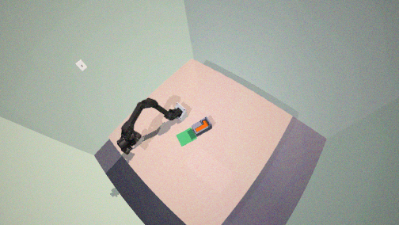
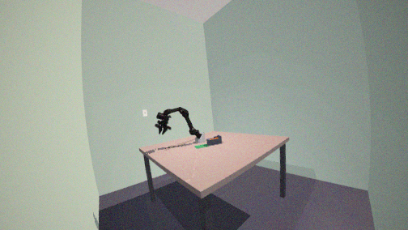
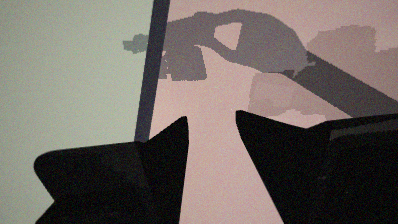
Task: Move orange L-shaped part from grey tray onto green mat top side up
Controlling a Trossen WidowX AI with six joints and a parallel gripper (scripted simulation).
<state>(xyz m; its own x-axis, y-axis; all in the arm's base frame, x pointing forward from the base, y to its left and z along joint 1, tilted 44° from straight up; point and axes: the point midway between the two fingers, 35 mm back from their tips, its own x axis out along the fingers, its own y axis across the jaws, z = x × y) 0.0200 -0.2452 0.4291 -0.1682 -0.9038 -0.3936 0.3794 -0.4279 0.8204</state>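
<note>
My gripper tip is now 55 cm to the right of the orange L-shaped part, 22 cm short of it and 14 cm above it. Also, from my gripper tip: green mat: 39 cm to the left, 20 cm below, 17 cm ahead.
</note>
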